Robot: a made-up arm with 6 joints. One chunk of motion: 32 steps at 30 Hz.
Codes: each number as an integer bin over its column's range. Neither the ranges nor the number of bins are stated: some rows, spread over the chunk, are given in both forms.
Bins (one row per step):
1: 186 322 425 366 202 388
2: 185 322 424 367 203 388
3: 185 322 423 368 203 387
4: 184 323 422 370 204 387
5: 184 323 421 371 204 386
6: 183 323 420 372 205 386
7: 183 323 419 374 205 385
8: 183 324 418 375 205 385
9: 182 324 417 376 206 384
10: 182 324 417 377 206 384
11: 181 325 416 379 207 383
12: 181 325 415 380 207 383
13: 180 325 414 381 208 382
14: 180 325 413 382 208 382
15: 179 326 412 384 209 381
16: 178 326 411 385 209 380
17: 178 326 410 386 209 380
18: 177 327 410 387 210 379
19: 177 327 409 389 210 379
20: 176 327 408 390 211 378
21: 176 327 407 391 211 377
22: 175 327 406 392 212 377
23: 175 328 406 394 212 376
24: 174 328 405 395 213 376
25: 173 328 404 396 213 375
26: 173 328 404 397 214 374
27: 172 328 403 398 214 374
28: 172 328 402 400 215 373
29: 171 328 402 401 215 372
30: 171 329 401 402 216 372
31: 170 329 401 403 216 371
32: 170 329 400 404 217 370
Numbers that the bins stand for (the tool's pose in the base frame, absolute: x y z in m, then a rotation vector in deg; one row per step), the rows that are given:
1: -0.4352 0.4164 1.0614 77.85 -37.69 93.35
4: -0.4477 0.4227 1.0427 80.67 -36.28 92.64
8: -0.4540 0.4290 1.0176 84.19 -35.58 91.23
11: -0.4665 0.4352 1.0051 87.01 -34.17 89.82
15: -0.4791 0.4415 0.9800 90.53 -32.76 88.41
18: -0.4916 0.4477 0.9675 92.64 -32.05 87.01
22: -0.5041 0.4477 0.9425 96.16 -30.65 85.60
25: -0.5166 0.4540 0.9299 98.98 -29.94 84.19
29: -0.5292 0.4540 0.9174 102.50 -28.53 82.07
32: -0.5354 0.4603 0.9049 104.62 -27.12 80.67
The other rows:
2: -0.4415 0.4164 1.0552 78.55 -36.99 93.35
3: -0.4415 0.4164 1.0489 79.26 -36.99 92.64
5: -0.4477 0.4227 1.0364 81.37 -36.28 91.94
6: -0.4540 0.4227 1.0301 82.07 -35.58 91.94
7: -0.4540 0.4227 1.0239 83.48 -35.58 91.23
9: -0.4603 0.4290 1.0114 84.89 -34.87 90.53
10: -0.4603 0.4290 1.0114 85.60 -34.87 90.53
12: -0.4665 0.4352 0.9988 87.71 -34.17 89.82
13: -0.4728 0.4352 0.9926 88.41 -33.46 89.12
14: -0.4728 0.4352 0.9863 89.12 -33.46 89.12
16: -0.4853 0.4415 0.9738 91.23 -32.76 87.71
17: -0.4853 0.4415 0.9675 91.94 -32.76 87.71
19: -0.4916 0.4477 0.9613 94.05 -32.05 87.01
20: -0.4978 0.4477 0.9550 94.76 -31.35 86.30
21: -0.4978 0.4477 0.9487 95.46 -31.35 85.60
23: -0.5041 0.4540 0.9425 97.57 -30.65 84.89
24: -0.5104 0.4540 0.9362 98.28 -29.94 84.89
26: -0.5166 0.4540 0.9299 99.69 -29.24 83.48
27: -0.5229 0.4540 0.9237 100.39 -29.24 83.48
28: -0.5229 0.4540 0.9174 101.80 -28.53 82.78
30: -0.5292 0.4603 0.9112 103.21 -27.83 82.07
31: -0.5354 0.4603 0.9112 103.91 -27.83 81.37

